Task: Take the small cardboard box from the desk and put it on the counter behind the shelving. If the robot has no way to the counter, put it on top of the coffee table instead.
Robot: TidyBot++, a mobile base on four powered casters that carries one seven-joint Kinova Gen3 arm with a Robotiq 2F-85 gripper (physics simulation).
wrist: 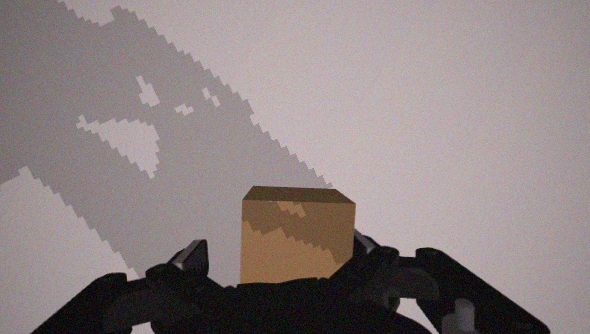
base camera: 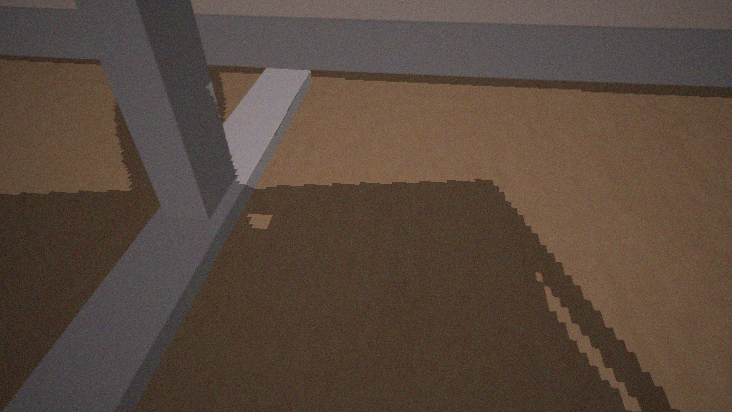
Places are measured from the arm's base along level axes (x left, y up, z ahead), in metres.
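Pixels of known places: gripper, fingertip midpoint: (wrist: 277, 249).
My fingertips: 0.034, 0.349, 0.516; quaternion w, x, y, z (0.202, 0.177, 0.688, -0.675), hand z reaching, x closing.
Ahead of a thing's pixels: the offset from my fingertips to its top centre, as dx, dy, dz. "spot": to the spot under its first point. Level surfaces: height alone.
The small cardboard box {-0.003, +0.024, -0.014} (wrist: 295, 235) sits on the pale desk top {dy -0.026} (wrist: 450, 125), at the lower middle of the wrist view, partly in shadow. My gripper (wrist: 277, 249) is open, with one finger on either side of the box in the picture. A gap shows between the left finger and the box. The right finger overlaps the box's right edge in the picture; whether they touch is unclear. The lower part of the box is hidden behind the gripper's body. The counter, the shelving and the coffee table cannot be made out in these views.
In the base camera view a grey upright leg {spot: +0.153, -0.594, -0.064} (base camera: 153, 112) stands on a long foot bar (base camera: 122, 286) that runs along the tan floor {dy -0.746} (base camera: 409, 127). A grey horizontal band {spot: -0.208, -0.701, +0.328} (base camera: 461, 51) crosses the top of that view. A large dark shadow covers much of the floor.
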